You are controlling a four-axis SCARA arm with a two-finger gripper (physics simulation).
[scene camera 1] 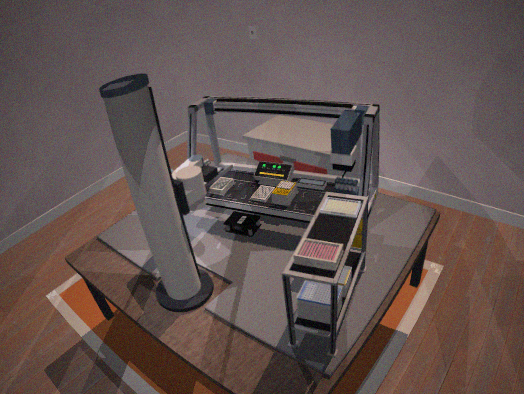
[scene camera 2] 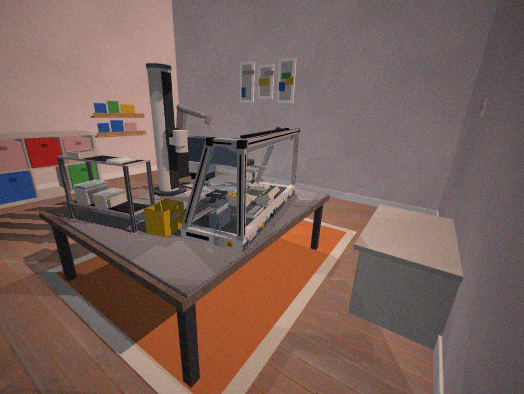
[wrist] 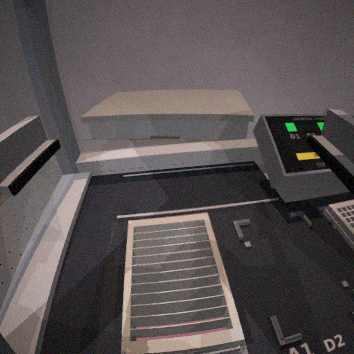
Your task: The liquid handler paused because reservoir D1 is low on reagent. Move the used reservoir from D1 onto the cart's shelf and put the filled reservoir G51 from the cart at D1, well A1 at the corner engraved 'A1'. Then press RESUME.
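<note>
The used reservoir sits at the left end of the handler's deck; in the wrist view its channels look mostly empty, with pink strips at the near end. My gripper is open, its fingers wide apart at the left and right of the wrist view, with nothing between them; its height above the reservoir is hard to tell. A pink-filled reservoir stands on the near end of the cart's top; its label is not readable. The screen shows green tiles and a yellow bar.
A pale plate lies at the cart's far end. A blue-topped box stands on its lower shelf. A yellow-topped box stands mid-deck. The gantry frame surrounds the deck, with a dark head. A yellow bin stands beside the cart.
</note>
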